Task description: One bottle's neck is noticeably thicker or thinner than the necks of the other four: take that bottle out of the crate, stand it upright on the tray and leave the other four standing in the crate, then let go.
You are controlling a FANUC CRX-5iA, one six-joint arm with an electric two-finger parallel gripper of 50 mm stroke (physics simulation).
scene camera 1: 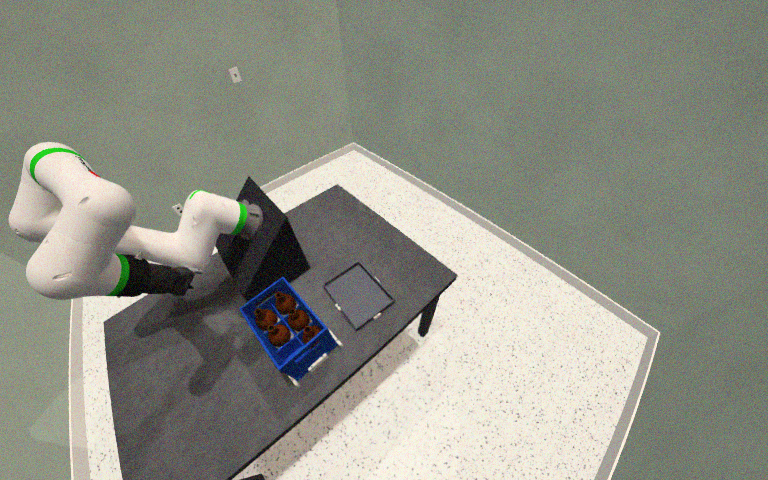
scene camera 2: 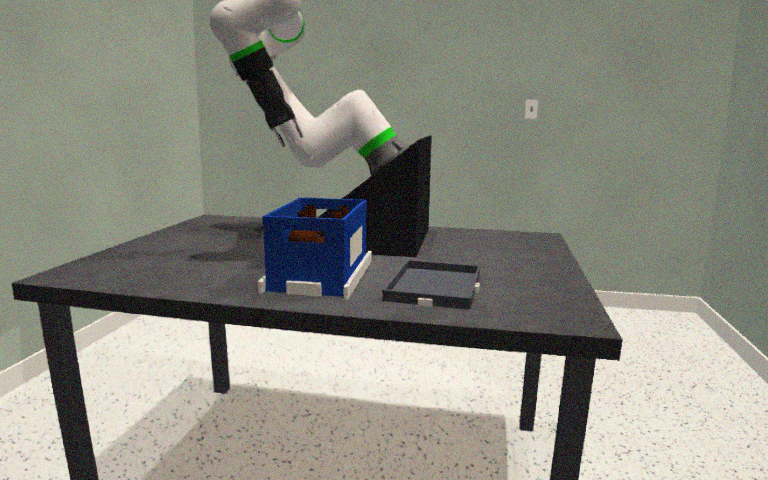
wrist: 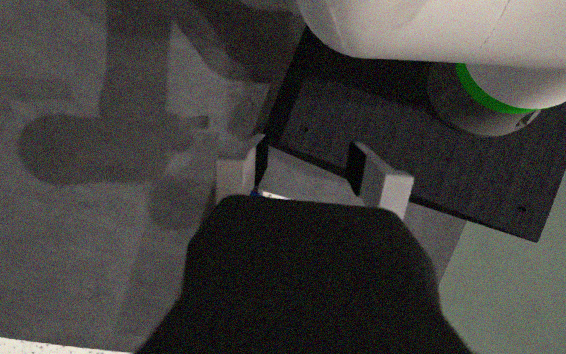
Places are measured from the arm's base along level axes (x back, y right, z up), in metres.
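Pixels of known places: gripper, fingertip midpoint: (scene camera 1: pixel 196 279) (scene camera 2: pixel 293 141) (wrist: pixel 307 155); arm's base, origin of the base link: (scene camera 1: pixel 251 222) (scene camera 2: pixel 391 162) (wrist: pixel 483 84).
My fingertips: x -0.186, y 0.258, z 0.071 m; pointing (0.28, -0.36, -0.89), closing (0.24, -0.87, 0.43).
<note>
Ahead of a thing's pixels: the offset from my fingertips to its middle. "*": to the spot under its first point. Level surfaces: height alone.
The blue crate @(dz -0.234, dx -0.216, dy -0.131 m) (scene camera 1: pixel 303 367) (scene camera 2: pixel 305 260) stands on the table with five brown bottles upright inside. In scene camera 1, one row holds three bottles @(dz -0.236, dx -0.126, dy -0.171 m) (scene camera 1: pixel 284 302) @(dz -0.236, dx -0.216, dy -0.171 m) (scene camera 1: pixel 297 319) @(dz -0.236, dx -0.306, dy -0.174 m) (scene camera 1: pixel 310 333). The other row holds two bottles @(dz -0.236, dx -0.129, dy -0.083 m) (scene camera 1: pixel 265 318) @(dz -0.236, dx -0.214, dy -0.088 m) (scene camera 1: pixel 277 335), with an empty compartment at its near end. The necks look too small and grainy to compare. The dark, low-rimmed tray @(* dz -0.317, dx -0.257, dy -0.411 m) (scene camera 1: pixel 357 295) (scene camera 2: pixel 436 283) lies empty to the right of the crate. My gripper (scene camera 1: pixel 194 280) (scene camera 2: pixel 291 138) (wrist: pixel 307 155) is open and empty, high above the table, up and to the left of the crate in scene camera 1.
A black slanted pedestal (scene camera 1: pixel 288 249) (scene camera 2: pixel 402 209) (wrist: pixel 410 150) carries the arm's base behind the crate. White blocks @(* dz -0.305, dx -0.364, dy -0.133 m) (scene camera 2: pixel 304 288) sit at the crate's foot. Small white blocks @(* dz -0.313, dx -0.385, dy -0.402 m) (scene camera 2: pixel 424 302) sit at the tray's edges. The dark table @(dz -0.322 m) (scene camera 1: pixel 373 226) (scene camera 2: pixel 521 271) ends close in front of both.
</note>
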